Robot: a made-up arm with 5 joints.
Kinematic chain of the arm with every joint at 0, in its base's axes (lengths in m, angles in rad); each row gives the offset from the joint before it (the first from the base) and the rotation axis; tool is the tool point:
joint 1: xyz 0 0 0.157 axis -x
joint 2: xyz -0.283 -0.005 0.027 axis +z
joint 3: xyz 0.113 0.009 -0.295 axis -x
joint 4: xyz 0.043 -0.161 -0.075 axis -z
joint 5: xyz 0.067 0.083 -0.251 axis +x
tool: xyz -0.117 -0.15 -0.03
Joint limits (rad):
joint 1: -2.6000..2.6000
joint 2: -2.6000..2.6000
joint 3: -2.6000..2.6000
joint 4: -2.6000..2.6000
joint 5: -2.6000..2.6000
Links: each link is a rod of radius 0.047 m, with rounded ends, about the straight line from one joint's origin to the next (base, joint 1, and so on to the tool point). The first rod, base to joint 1, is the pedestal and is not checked.
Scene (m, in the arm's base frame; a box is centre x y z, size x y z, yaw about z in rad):
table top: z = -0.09
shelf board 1: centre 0 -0.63 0.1 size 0.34 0.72 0.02 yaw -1.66
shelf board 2: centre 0 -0.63 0.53 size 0.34 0.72 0.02 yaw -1.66
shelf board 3: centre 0 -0.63 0.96 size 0.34 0.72 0.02 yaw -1.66
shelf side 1: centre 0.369 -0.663 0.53 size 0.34 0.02 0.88 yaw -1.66
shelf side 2: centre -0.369 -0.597 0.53 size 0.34 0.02 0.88 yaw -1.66
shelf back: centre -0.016 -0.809 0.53 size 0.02 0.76 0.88 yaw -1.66
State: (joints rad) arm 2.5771 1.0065 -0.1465 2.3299 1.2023
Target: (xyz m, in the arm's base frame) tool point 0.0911 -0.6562 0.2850
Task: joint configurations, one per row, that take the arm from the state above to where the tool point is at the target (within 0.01 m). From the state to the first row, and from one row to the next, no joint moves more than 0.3 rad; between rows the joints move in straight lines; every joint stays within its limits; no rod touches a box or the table.
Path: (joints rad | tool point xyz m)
1: 2.5847 0.9269 -0.0359 2.2714 0.9214 | -0.0766 -0.4662 0.7338
2: 2.5924 0.8473 0.0747 2.2129 0.6405 | -0.0706 -0.3942 0.7345
3: 2.6000 0.7677 0.1853 2.1545 0.3596 | -0.0695 -0.3198 0.7240
4: 2.4487 0.8978 0.4165 2.1641 0.3268 | -0.0078 -0.3507 0.6444
5: 2.2975 1.0279 0.6477 2.1738 0.2940 | 0.0499 -0.3700 0.5400
6: 2.1462 1.1580 0.8790 2.1835 0.2611 | 0.0948 -0.3688 0.4166
7: 1.9950 1.2881 1.1102 2.1932 0.2283 | 0.1194 -0.3400 0.2850
8: 1.9829 1.2799 0.9209 2.2326 0.4836 | 0.1336 -0.4214 0.3023
9: 1.9708 1.2716 0.7316 2.2720 0.7389 | 0.1327 -0.5046 0.3078
10: 1.9588 1.2633 0.5423 2.3115 0.9942 | 0.1178 -0.5844 0.3017
11: 1.9467 1.2551 0.3530 2.3509 1.2496 | 0.0911 -0.6562 0.2850

